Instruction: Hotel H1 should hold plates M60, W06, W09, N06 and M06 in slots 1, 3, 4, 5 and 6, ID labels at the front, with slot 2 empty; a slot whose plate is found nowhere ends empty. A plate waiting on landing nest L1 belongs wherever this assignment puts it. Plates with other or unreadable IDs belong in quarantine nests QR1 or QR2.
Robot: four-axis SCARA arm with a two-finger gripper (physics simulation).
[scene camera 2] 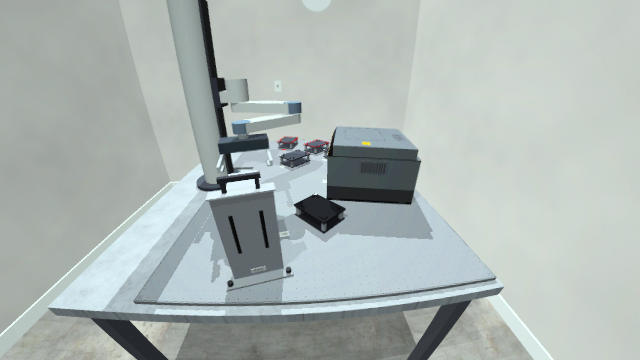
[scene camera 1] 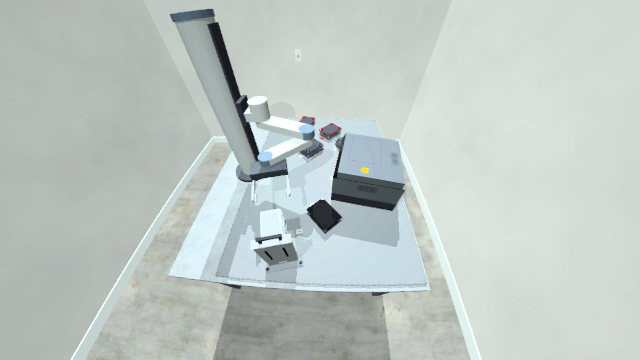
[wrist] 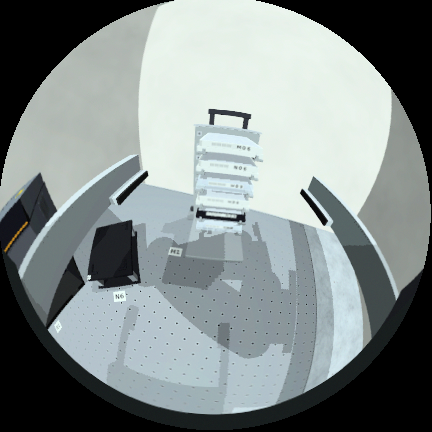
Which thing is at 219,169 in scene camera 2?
The gripper.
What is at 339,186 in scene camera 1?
A grey instrument.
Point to a grey instrument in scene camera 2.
341,171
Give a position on a black nest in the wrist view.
113,243
